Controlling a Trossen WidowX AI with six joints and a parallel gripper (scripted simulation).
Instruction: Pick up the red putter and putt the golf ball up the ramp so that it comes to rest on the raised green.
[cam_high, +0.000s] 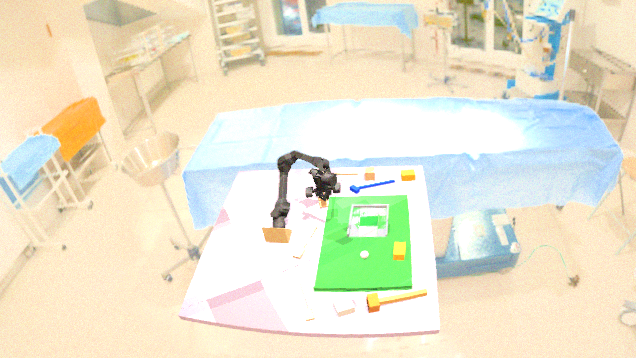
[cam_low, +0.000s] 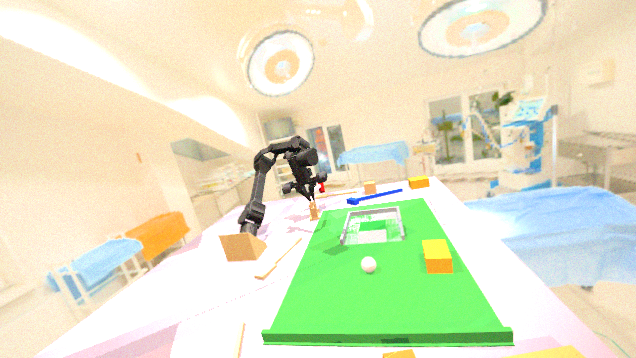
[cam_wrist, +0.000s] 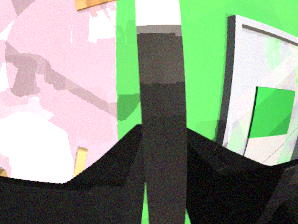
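Now: gripper tip 120 mm to the right of the red putter, 20 mm past it and 10 mm below it. From my gripper tip the other things lie so: green mat (240 mm ahead, 150 mm to the right, 130 mm below); white golf ball (290 mm to the right, 240 mm ahead, 110 mm below); blue putter (310 mm to the left, 210 mm ahead, 120 mm below).
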